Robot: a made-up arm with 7 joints. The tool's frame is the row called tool. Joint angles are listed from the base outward. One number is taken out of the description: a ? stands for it. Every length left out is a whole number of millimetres.
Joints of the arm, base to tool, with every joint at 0 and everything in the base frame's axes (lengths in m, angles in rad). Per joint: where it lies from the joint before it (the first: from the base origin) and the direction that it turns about. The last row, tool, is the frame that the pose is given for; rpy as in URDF.
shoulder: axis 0 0 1 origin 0 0 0.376
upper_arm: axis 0 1 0 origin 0 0 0
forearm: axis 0 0 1 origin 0 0 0.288
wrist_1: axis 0 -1 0 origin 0.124 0 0
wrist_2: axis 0 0 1 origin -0.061 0 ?
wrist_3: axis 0 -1 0 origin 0 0 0
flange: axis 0 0 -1 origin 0.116 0 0
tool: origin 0 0 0 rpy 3.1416 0 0
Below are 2 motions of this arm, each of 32 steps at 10 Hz.
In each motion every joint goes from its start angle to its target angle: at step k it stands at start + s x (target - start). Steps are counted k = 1, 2, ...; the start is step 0. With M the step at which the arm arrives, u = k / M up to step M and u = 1 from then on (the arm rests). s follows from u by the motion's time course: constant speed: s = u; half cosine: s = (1 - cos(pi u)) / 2; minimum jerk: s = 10 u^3 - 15 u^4 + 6 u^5.
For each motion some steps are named. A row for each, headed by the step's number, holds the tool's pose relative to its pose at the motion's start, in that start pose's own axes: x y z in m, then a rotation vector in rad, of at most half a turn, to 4 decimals.
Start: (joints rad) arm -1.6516 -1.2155 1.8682 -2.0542 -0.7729 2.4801 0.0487
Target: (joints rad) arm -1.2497 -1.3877 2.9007 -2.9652 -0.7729 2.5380 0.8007
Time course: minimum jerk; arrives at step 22
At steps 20, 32:
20: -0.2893 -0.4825 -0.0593 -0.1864 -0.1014 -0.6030
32: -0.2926 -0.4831 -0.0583 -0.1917 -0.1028 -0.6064

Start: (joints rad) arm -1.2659 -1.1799 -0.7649 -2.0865 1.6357 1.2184 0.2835
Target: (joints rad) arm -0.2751 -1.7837 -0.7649 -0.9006 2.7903 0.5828 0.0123
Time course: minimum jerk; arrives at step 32
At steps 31, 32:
31: -0.2490 -0.0178 -0.4406 1.2711 -1.0961 -2.2328
32: -0.2490 -0.0176 -0.4408 1.2713 -1.0960 -2.2336

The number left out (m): 0.283
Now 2 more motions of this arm.
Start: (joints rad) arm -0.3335 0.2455 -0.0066 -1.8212 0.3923 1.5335 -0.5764
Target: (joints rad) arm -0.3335 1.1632 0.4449 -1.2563 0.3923 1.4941 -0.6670
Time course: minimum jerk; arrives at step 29
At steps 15, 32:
15: 0.1476 0.0188 0.1664 0.1812 -0.2215 -0.1975
32: 0.2127 0.0269 0.3299 0.4584 -0.3049 -0.3371

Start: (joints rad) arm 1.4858 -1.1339 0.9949 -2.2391 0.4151 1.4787 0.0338
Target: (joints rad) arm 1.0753 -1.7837 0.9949 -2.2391 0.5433 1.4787 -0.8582
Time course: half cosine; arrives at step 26
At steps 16, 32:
16: 0.0016 -0.0127 0.0068 -0.2859 0.0970 -0.2506
32: 0.0136 -0.0286 0.0254 -0.4600 0.0536 -0.3877

